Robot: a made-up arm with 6 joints.
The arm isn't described. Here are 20 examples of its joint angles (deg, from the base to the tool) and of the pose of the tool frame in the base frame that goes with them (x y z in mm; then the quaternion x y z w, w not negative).
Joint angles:
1: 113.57 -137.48 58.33 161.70 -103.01 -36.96
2: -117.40 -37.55 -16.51 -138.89 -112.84 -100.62
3: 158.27 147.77 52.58 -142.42 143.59 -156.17
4: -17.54 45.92 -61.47 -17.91 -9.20 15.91
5: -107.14 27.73 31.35 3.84 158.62 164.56
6: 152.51 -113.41 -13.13 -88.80 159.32 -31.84
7: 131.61 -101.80 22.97 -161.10 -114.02 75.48
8: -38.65 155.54 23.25 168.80 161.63 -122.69
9: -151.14 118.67 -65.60 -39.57 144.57 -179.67
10: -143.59 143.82 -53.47 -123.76 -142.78 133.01
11: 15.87 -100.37 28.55 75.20 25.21 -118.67
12: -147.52 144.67 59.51 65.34 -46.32 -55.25
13: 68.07 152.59 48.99 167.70 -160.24 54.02
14: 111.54 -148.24 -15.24 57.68 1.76 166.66
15: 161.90 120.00 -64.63 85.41 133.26 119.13
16: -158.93 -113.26 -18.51 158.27 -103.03 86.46
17: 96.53 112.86 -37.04 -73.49 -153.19 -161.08
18: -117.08 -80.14 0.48 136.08 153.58 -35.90
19: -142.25 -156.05 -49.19 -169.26 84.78 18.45
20: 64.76 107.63 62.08 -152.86 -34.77 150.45
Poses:
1: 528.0 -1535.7 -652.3 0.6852 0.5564 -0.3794 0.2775
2: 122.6 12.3 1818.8 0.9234 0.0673 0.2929 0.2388
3: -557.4 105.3 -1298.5 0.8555 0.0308 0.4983 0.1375
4: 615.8 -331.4 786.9 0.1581 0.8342 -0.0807 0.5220
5: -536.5 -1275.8 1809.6 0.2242 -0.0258 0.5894 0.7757
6: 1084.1 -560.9 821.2 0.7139 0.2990 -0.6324 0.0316
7: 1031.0 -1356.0 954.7 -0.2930 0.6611 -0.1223 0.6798
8: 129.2 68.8 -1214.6 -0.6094 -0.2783 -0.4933 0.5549
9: -413.3 -107.2 82.1 -0.1332 0.8787 0.3979 0.2278
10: -28.7 -115.7 -161.8 0.6134 -0.5755 -0.5342 0.0849
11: -1806.9 -550.1 845.6 0.0721 -0.8043 0.4727 0.3527
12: -837.8 -465.6 -1256.0 -0.6514 -0.4925 0.5759 0.0373
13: 48.1 477.9 -1350.3 0.7789 0.1819 0.5764 0.1673
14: 546.6 -1185.3 -76.4 -0.4844 -0.1032 -0.6116 0.6170
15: -359.1 128.9 -163.2 -0.0088 0.2549 -0.9328 0.2545
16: 1291.1 361.0 805.4 -0.6598 -0.1412 0.3644 0.6418
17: -18.2 501.5 -208.3 0.4566 0.3922 0.7754 0.1908
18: 670.2 1094.0 1569.9 -0.5228 0.5733 0.2695 0.5703
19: 664.2 344.0 97.1 0.1966 -0.9537 -0.0833 0.2116
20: 638.0 1639.3 -413.5 -0.0059 0.1465 0.6295 0.7630
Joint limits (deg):
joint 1: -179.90..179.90
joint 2: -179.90..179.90
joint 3: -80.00..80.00
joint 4: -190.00..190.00
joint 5: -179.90..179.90
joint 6: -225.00..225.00
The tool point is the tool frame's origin. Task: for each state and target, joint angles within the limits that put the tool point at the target. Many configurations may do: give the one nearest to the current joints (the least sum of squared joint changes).
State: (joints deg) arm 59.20 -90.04 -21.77 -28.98 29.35 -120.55
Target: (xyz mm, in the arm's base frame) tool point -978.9 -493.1 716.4
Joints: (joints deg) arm 20.68 -117.77 -28.72 -32.39 29.35 -120.55
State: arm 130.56 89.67 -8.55 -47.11 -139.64 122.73
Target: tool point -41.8 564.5 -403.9
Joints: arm 104.04 115.15 -24.81 -45.27 -139.64 122.73
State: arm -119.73 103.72 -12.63 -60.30 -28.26 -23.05
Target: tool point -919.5 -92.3 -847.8
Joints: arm -168.92 121.12 22.63 -51.03 -28.26 -23.05
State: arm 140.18 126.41 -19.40 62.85 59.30 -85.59
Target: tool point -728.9 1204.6 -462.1
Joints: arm 123.65 101.93 10.69 63.71 59.30 -85.59
